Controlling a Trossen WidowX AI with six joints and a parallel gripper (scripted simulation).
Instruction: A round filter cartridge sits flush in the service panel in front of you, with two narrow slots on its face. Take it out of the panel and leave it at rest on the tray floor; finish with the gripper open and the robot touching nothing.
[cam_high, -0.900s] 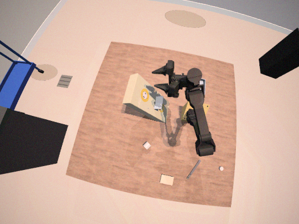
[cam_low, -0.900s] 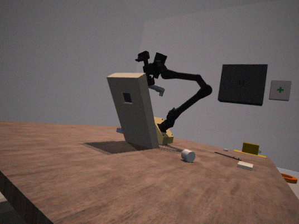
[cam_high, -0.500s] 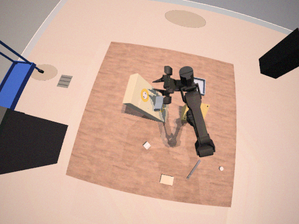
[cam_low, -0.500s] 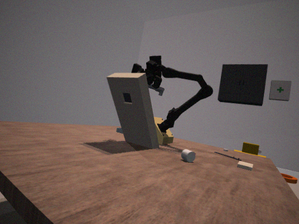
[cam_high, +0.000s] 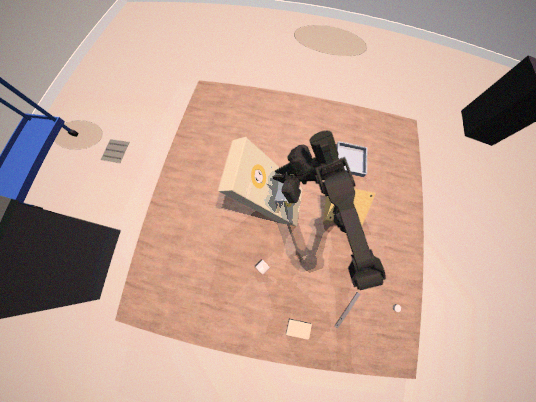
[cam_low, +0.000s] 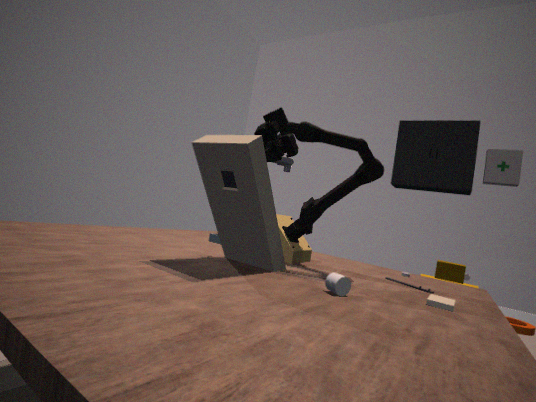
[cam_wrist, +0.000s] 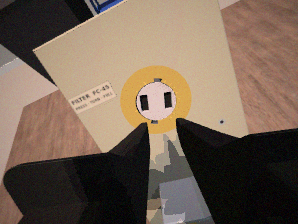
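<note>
The round grey filter cartridge is 60 mm ahead of my gripper tip and 40 mm below it. The rest, counted from my gripper tip: cream block (240 mm behind, 490 mm to the left, 290 mm below).
</note>
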